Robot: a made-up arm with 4 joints. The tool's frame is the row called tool.
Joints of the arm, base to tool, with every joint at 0 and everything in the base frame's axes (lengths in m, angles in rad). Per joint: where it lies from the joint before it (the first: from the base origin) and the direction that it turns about. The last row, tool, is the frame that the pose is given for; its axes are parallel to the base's.
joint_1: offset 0 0 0.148 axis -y
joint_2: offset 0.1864 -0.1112 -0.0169 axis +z
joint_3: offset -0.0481 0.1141 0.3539 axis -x
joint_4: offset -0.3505 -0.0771 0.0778 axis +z
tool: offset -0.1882 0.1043 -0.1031
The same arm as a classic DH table. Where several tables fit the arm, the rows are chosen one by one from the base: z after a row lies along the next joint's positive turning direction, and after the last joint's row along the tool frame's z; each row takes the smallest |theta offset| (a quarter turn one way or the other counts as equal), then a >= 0, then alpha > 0; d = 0 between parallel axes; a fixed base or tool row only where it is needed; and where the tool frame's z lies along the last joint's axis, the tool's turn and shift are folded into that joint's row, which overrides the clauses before.
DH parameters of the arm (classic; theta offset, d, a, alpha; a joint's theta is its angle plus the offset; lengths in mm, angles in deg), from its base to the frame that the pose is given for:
base (fixed): 0.00 148.0 0.0 90.00
joint_1: 0.00 111.2 186.4 -90.00
joint_2: 90.00 337.0 114.1 -90.00
joint_3: 0.00 398.6 -77.1 90.00
joint_4: 61.00 0.0 215.2 0.00
tool (fixed): -151.00 -25.3 0.0 0.00

